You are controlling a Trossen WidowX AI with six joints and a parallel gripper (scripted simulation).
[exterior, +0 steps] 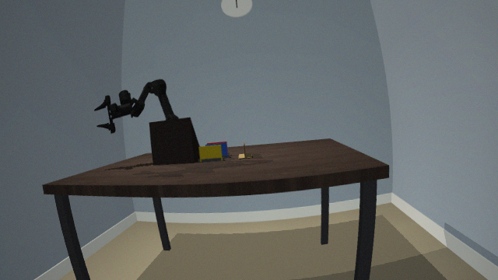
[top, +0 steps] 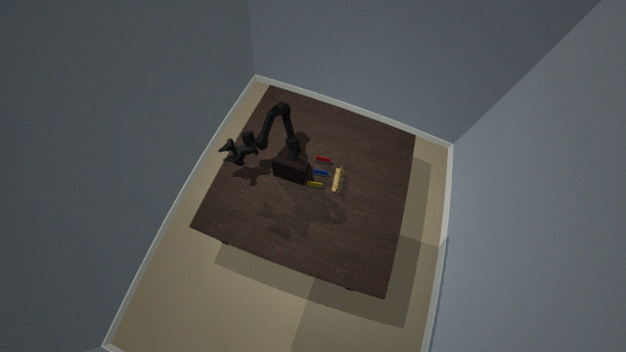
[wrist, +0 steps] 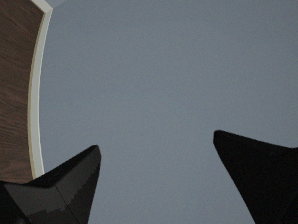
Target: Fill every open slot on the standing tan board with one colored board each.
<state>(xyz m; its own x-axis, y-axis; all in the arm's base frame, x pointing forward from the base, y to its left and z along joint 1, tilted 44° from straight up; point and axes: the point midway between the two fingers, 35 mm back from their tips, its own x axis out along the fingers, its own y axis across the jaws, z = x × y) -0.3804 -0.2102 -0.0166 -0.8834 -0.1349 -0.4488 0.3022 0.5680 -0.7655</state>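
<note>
My gripper tip is now 580 mm short of the yellow board, 50 mm to the right of it and 240 mm above it. Also, from my gripper tip: red board (600 mm ahead, 250 mm to the left, 240 mm below); then tan board (730 mm ahead, 140 mm to the left, 230 mm below); then blue board (600 mm ahead, 150 mm to the left, 240 mm below).
</note>
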